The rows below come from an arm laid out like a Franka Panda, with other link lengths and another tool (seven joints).
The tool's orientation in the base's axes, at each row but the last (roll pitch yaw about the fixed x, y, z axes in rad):
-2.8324, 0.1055, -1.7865
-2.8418, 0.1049, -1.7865
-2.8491, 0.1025, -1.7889
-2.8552, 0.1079, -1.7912
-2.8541, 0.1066, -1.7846
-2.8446, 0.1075, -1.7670
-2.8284, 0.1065, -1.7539
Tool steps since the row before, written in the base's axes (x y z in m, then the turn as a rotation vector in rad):
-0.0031, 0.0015, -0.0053, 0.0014, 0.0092, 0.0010
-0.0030, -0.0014, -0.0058, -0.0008, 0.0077, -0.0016
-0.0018, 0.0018, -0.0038, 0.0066, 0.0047, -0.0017
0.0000, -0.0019, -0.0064, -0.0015, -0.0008, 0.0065
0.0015, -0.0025, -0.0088, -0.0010, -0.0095, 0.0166
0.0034, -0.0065, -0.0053, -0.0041, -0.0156, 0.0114
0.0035, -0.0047, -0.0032, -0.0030, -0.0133, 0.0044
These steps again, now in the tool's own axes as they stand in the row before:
-0.0002, 0.0048, 0.0041, -0.0093, 0.0006, -0.0002
0.0026, 0.0042, 0.0045, -0.0071, 0.0030, 0.0015
-0.0010, 0.0032, 0.0031, -0.0058, -0.0045, 0.0038
0.0025, 0.0013, 0.0060, 0.0004, -0.0006, -0.0067
0.0030, 0.0005, 0.0087, 0.0077, -0.0060, -0.0165
0.0062, -0.0030, 0.0058, 0.0148, -0.0029, -0.0128
0.0043, -0.0032, 0.0039, 0.0131, -0.0013, -0.0057

